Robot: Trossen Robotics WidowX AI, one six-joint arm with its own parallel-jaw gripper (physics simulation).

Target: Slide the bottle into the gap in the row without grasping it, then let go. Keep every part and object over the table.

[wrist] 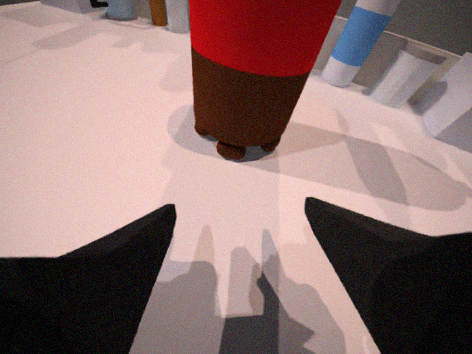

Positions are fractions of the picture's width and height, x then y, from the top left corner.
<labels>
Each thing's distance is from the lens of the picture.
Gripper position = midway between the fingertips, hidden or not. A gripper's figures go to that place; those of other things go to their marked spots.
my gripper (0.51, 0.59): 0.11 m
grey-white cylinder (0.88, 0.18): 0.47 m
</labels>
